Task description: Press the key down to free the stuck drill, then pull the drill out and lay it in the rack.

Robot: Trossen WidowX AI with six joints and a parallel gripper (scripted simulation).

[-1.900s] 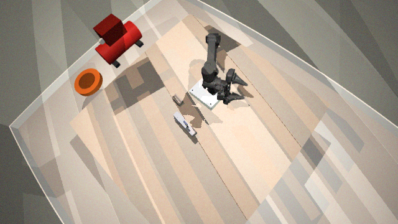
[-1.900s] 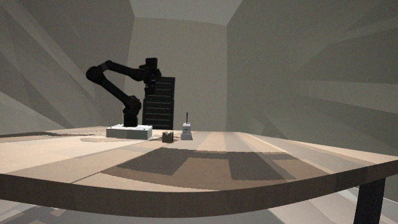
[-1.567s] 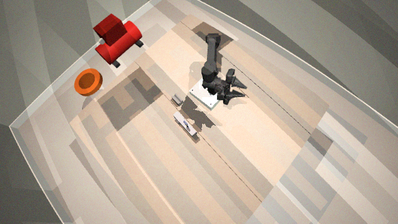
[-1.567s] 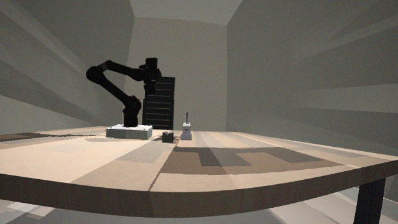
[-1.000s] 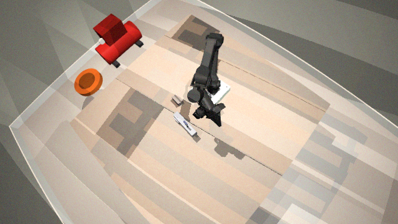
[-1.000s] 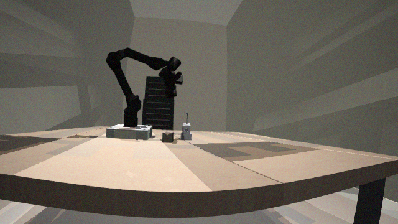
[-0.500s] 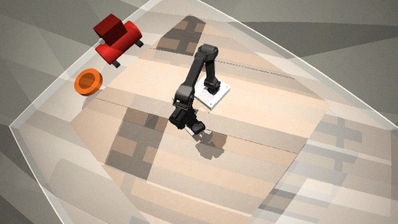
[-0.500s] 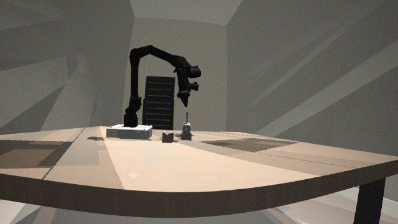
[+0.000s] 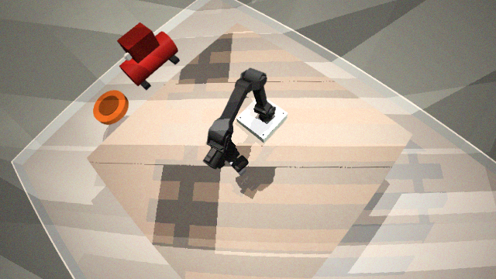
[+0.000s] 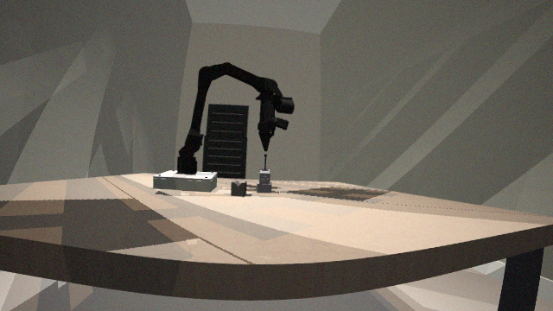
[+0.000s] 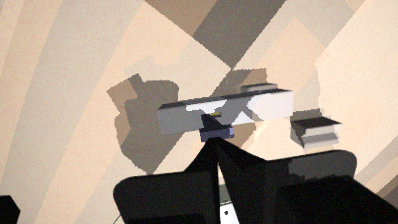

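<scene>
Now: gripper tip 4 cm above the key. Also, from my gripper tip: rack 20 cm to the right, 13 cm below, 8 cm behind; then drill 9 cm below, 5 cm to the right.
</scene>
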